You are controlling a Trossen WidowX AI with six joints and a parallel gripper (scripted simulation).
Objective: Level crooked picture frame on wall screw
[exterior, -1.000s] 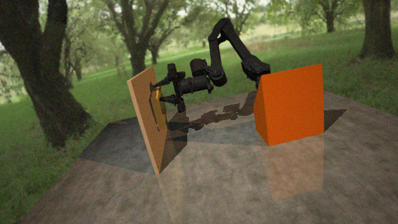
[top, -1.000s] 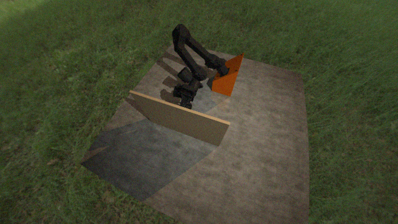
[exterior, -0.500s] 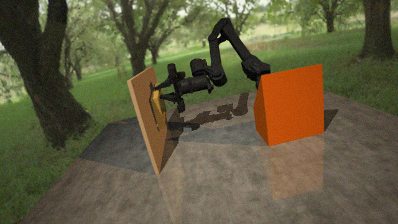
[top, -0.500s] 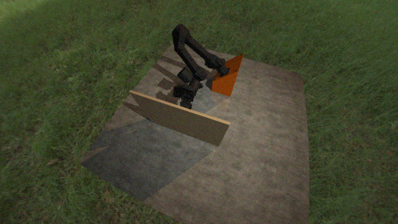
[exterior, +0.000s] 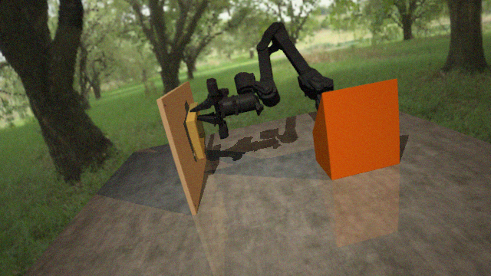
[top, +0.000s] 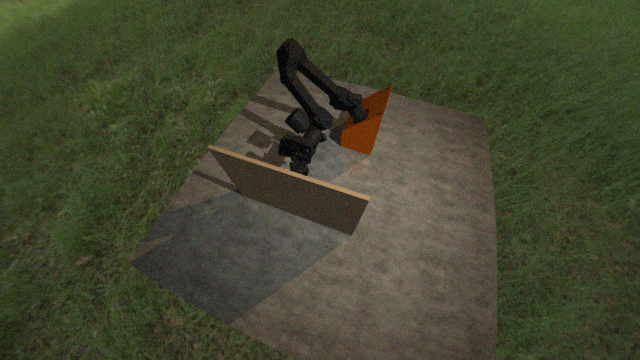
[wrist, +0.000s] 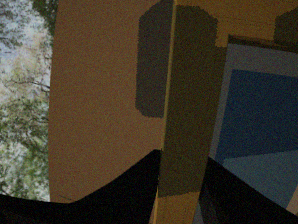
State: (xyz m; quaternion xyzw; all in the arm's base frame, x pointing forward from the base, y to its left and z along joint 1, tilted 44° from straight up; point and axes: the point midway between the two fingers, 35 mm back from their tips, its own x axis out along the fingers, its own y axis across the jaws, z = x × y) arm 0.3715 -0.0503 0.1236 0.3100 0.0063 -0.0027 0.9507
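My gripper tip is now 1 cm to the left of the picture frame and 5 cm above it. Also, from my gripper tip: wall board 2 cm ahead, 6 cm below.
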